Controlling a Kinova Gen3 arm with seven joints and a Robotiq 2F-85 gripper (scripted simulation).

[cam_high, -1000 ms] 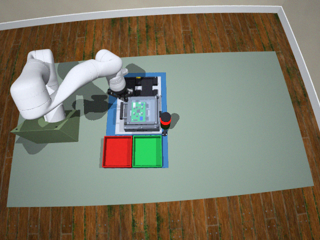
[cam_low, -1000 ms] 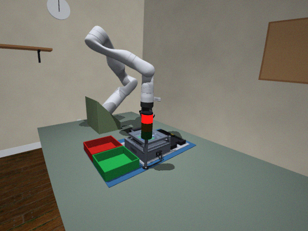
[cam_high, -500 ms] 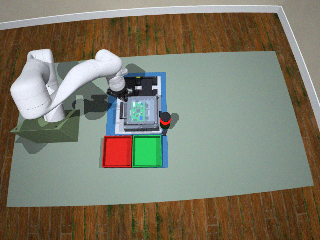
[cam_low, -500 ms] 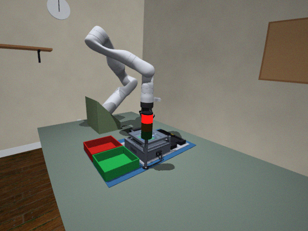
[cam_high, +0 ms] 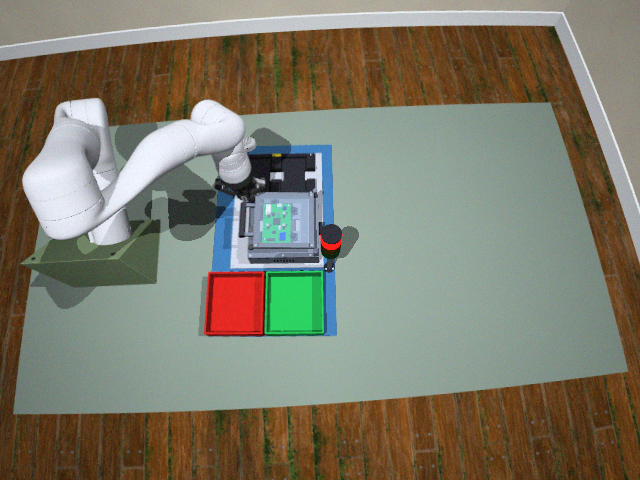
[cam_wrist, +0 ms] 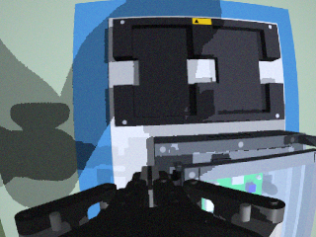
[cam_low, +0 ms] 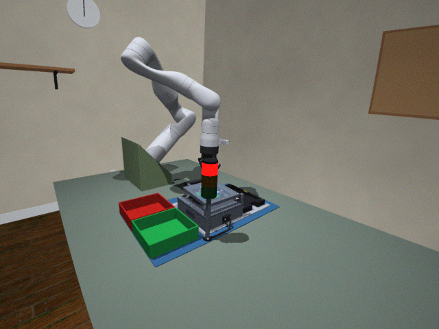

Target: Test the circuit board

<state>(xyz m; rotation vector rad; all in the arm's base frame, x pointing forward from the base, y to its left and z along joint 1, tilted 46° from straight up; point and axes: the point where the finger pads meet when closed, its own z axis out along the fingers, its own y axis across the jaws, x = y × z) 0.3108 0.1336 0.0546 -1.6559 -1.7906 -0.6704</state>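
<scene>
Right now my hand is 20 mm short of the black latch hook, 20 mm above it and 10 mm to the left of it. Round my hand: nest 90 mm ahead, 50 mm to the right, 30 mm below; then green circuit board 80 mm ahead, 60 mm to the right, 30 mm below; then clear lid 90 mm ahead, 60 mm to the right, 10 mm below.
</scene>
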